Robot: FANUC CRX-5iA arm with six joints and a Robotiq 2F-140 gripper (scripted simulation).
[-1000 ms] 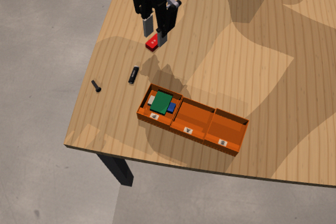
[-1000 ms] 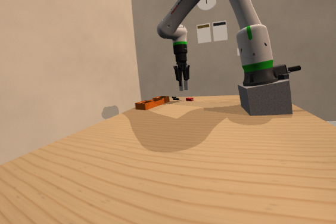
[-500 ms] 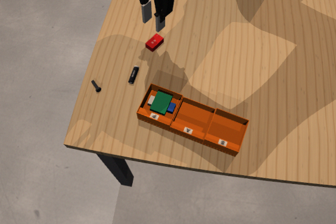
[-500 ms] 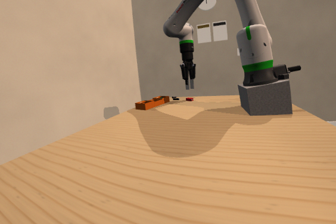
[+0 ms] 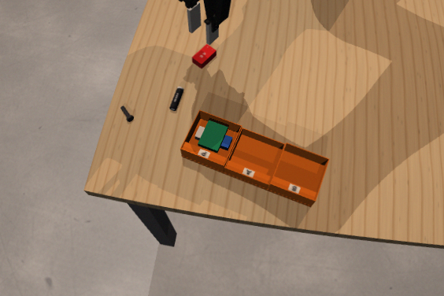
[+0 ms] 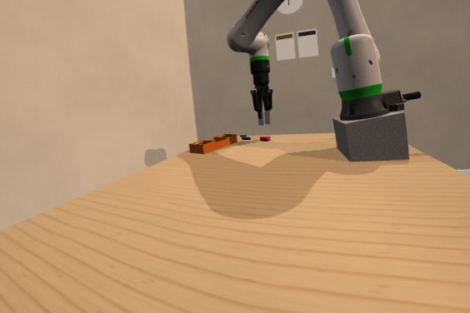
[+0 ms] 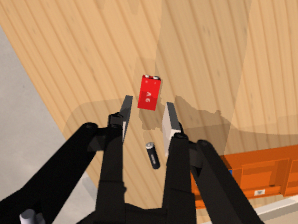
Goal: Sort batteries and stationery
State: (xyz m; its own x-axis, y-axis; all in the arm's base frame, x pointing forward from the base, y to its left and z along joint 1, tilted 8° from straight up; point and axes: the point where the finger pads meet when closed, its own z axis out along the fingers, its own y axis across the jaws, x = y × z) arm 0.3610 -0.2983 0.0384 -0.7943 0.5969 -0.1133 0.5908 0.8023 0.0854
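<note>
My hand is 10 cm above the red battery pack, 1 cm to the right of it and 1 cm past it. From my hand the other things lie so: white-and-blue eraser 19 cm ahead, 10 cm below, 3 cm to the left; then black cylindrical battery 11 cm ahead, 10 cm below, 5 cm to the right; then green pad 19 cm ahead, 9 cm below, 3 cm to the left.
</note>
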